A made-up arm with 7 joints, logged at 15 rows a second.
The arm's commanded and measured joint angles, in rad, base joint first. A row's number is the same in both.
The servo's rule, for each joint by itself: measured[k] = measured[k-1] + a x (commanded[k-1-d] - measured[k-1]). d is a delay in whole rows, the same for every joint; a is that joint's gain. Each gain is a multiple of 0.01, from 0.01 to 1. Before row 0 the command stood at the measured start. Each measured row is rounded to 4 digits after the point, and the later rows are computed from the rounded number. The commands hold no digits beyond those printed.
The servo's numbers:
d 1
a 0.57 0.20 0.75 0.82 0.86 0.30 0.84
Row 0, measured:
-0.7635 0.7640 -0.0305 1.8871 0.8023 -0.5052 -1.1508
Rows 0 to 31, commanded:
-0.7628 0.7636 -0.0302 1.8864 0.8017 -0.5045 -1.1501
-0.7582 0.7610 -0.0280 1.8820 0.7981 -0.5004 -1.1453
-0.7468 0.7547 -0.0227 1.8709 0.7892 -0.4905 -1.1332
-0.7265 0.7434 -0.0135 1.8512 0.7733 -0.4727 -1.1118
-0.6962 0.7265 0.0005 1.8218 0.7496 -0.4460 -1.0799
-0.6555 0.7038 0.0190 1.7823 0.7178 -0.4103 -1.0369
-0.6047 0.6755 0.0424 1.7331 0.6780 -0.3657 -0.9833
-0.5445 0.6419 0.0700 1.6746 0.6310 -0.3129 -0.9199
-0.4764 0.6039 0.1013 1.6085 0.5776 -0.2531 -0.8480
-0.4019 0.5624 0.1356 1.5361 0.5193 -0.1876 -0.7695
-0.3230 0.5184 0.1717 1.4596 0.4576 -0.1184 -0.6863
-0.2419 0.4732 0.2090 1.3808 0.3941 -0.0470 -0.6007
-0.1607 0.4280 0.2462 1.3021 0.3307 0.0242 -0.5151
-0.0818 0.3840 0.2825 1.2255 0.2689 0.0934 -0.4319
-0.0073 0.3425 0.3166 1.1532 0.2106 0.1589 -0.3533
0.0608 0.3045 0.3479 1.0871 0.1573 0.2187 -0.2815
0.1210 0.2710 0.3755 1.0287 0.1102 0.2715 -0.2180
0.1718 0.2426 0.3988 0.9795 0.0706 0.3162 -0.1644
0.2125 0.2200 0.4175 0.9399 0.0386 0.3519 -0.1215
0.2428 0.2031 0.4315 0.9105 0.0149 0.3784 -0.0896
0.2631 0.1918 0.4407 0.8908 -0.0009 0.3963 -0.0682
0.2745 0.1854 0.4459 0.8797 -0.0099 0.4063 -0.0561
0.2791 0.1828 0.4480 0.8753 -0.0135 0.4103 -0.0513
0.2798 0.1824 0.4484 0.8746 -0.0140 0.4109 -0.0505
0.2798 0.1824 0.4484 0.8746 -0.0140 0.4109 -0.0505
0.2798 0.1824 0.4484 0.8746 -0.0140 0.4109 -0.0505
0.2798 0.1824 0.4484 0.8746 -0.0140 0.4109 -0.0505
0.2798 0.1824 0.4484 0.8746 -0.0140 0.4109 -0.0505
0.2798 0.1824 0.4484 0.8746 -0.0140 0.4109 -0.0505
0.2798 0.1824 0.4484 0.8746 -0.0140 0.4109 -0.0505
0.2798 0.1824 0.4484 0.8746 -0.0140 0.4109 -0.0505
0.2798 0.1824 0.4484 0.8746 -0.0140 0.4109 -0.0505
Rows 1 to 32, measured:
-0.7635 0.7640 -0.0305 1.8871 0.8023 -0.5052 -1.1508
-0.7631 0.7639 -0.0303 1.8865 0.8018 -0.5050 -1.1502
-0.7603 0.7633 -0.0286 1.8828 0.7986 -0.5036 -1.1461
-0.7526 0.7616 -0.0242 1.8730 0.7905 -0.4997 -1.1353
-0.7377 0.7580 -0.0162 1.8551 0.7757 -0.4916 -1.1156
-0.7140 0.7517 -0.0037 1.8278 0.7533 -0.4779 -1.0856
-0.6807 0.7421 0.0133 1.7905 0.7228 -0.4576 -1.0447
-0.6374 0.7288 0.0351 1.7434 0.6843 -0.4300 -0.9931
-0.5844 0.7114 0.0613 1.6870 0.6385 -0.3949 -0.9316
-0.5228 0.6899 0.0913 1.6226 0.5861 -0.3524 -0.8614
-0.4539 0.6644 0.1245 1.5517 0.5287 -0.3030 -0.7842
-0.3793 0.6352 0.1599 1.4762 0.4676 -0.2476 -0.7020
-0.3010 0.6028 0.1967 1.3980 0.4044 -0.1874 -0.6169
-0.2210 0.5678 0.2338 1.3194 0.3410 -0.1239 -0.5314
-0.1417 0.5310 0.2703 1.2424 0.2790 -0.0587 -0.4478
-0.0651 0.4933 0.3050 1.1693 0.2202 0.0066 -0.3684
0.0067 0.4555 0.3372 1.1019 0.1661 0.0702 -0.2954
0.0719 0.4186 0.3659 1.0419 0.1180 0.1306 -0.2304
0.1288 0.3834 0.3906 0.9907 0.0772 0.1863 -0.1750
0.1765 0.3507 0.4108 0.9490 0.0440 0.2360 -0.1301
0.2143 0.3212 0.4263 0.9174 0.0190 0.2787 -0.0961
0.2421 0.2953 0.4371 0.8956 0.0019 0.3140 -0.0727
0.2606 0.2733 0.4437 0.8826 -0.0082 0.3417 -0.0588
0.2711 0.2552 0.4469 0.8766 -0.0128 0.3623 -0.0525
0.2761 0.2406 0.4480 0.8750 -0.0138 0.3769 -0.0508
0.2782 0.2290 0.4483 0.8747 -0.0140 0.3871 -0.0505
0.2791 0.2197 0.4484 0.8746 -0.0140 0.3942 -0.0505
0.2795 0.2122 0.4484 0.8746 -0.0140 0.3992 -0.0505
0.2797 0.2062 0.4484 0.8746 -0.0140 0.4027 -0.0505
0.2798 0.2014 0.4484 0.8746 -0.0140 0.4052 -0.0505
0.2798 0.1976 0.4484 0.8746 -0.0140 0.4069 -0.0505
0.2798 0.1946 0.4484 0.8746 -0.0140 0.4081 -0.0505

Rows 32 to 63, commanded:
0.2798 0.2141 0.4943 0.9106 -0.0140 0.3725 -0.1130
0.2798 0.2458 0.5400 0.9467 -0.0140 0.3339 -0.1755
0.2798 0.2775 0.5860 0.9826 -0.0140 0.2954 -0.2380
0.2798 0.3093 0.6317 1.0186 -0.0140 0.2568 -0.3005
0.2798 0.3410 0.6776 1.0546 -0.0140 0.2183 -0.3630
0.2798 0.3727 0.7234 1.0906 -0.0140 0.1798 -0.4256
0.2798 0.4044 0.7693 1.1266 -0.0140 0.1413 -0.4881
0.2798 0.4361 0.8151 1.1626 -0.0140 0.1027 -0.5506
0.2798 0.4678 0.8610 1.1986 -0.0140 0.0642 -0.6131
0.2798 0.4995 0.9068 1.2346 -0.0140 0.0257 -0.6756
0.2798 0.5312 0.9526 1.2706 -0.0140 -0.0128 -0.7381
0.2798 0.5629 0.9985 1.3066 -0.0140 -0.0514 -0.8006
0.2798 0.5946 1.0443 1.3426 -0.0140 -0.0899 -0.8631
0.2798 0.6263 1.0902 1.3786 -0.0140 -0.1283 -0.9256
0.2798 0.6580 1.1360 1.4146 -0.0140 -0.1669 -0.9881
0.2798 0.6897 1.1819 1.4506 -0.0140 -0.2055 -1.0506
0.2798 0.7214 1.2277 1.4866 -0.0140 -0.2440 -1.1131
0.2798 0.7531 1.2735 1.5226 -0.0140 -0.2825 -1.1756
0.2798 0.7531 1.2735 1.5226 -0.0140 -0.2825 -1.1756
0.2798 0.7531 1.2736 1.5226 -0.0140 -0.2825 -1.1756
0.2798 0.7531 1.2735 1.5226 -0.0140 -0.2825 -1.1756
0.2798 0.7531 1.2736 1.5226 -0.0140 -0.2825 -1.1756
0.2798 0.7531 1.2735 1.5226 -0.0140 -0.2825 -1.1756
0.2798 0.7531 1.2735 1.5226 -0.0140 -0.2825 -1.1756
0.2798 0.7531 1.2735 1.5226 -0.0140 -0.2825 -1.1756
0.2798 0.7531 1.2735 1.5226 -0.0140 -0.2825 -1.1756
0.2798 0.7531 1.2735 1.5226 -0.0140 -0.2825 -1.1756
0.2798 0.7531 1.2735 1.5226 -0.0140 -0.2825 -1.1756
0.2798 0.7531 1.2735 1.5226 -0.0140 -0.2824 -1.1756
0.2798 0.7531 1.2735 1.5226 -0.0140 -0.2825 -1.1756
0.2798 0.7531 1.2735 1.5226 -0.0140 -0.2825 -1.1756
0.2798 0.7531 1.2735 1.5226 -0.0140 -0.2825 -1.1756
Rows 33 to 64, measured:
0.2798 0.1922 0.4484 0.8746 -0.0140 0.4089 -0.0505
0.2798 0.1966 0.4828 0.9041 -0.0140 0.3980 -0.1030
0.2798 0.2064 0.5257 0.9390 -0.0140 0.3788 -0.1639
0.2798 0.2206 0.5709 0.9748 -0.0140 0.3538 -0.2261
0.2798 0.2383 0.6165 1.0107 -0.0140 0.3247 -0.2886
0.2798 0.2588 0.6623 1.0467 -0.0140 0.2928 -0.3511
0.2798 0.2816 0.7081 1.0827 -0.0140 0.2589 -0.4137
0.2798 0.3062 0.7540 1.1187 -0.0140 0.2236 -0.4762
0.2798 0.3322 0.7998 1.1547 -0.0140 0.1873 -0.5387
0.2798 0.3593 0.8457 1.1907 -0.0140 0.1504 -0.6012
0.2798 0.3873 0.8915 1.2267 -0.0140 0.1130 -0.6637
0.2798 0.4161 0.9373 1.2627 -0.0140 0.0753 -0.7262
0.2798 0.4455 0.9832 1.2987 -0.0140 0.0373 -0.7887
0.2798 0.4753 1.0290 1.3347 -0.0140 -0.0009 -0.8512
0.2798 0.5055 1.0749 1.3707 -0.0140 -0.0391 -0.9137
0.2798 0.5360 1.1207 1.4067 -0.0140 -0.0774 -0.9762
0.2798 0.5667 1.1666 1.4427 -0.0140 -0.1158 -1.0387
0.2798 0.5976 1.2124 1.4787 -0.0140 -0.1543 -1.1012
0.2798 0.6287 1.2582 1.5147 -0.0140 -0.1928 -1.1637
0.2798 0.6536 1.2697 1.5212 -0.0140 -0.2197 -1.1737
0.2798 0.6735 1.2726 1.5223 -0.0140 -0.2385 -1.1753
0.2798 0.6894 1.2733 1.5225 -0.0140 -0.2517 -1.1756
0.2798 0.7021 1.2735 1.5226 -0.0140 -0.2609 -1.1756
0.2798 0.7123 1.2735 1.5226 -0.0140 -0.2674 -1.1756
0.2798 0.7205 1.2735 1.5226 -0.0140 -0.2719 -1.1756
0.2798 0.7270 1.2735 1.5226 -0.0140 -0.2751 -1.1756
0.2798 0.7322 1.2735 1.5226 -0.0140 -0.2773 -1.1756
0.2798 0.7364 1.2735 1.5226 -0.0140 -0.2789 -1.1756
0.2798 0.7397 1.2735 1.5226 -0.0140 -0.2800 -1.1756
0.2798 0.7424 1.2735 1.5226 -0.0140 -0.2807 -1.1756
0.2798 0.7445 1.2735 1.5226 -0.0140 -0.2812 -1.1756
0.2798 0.7462 1.2735 1.5226 -0.0140 -0.2816 -1.1756

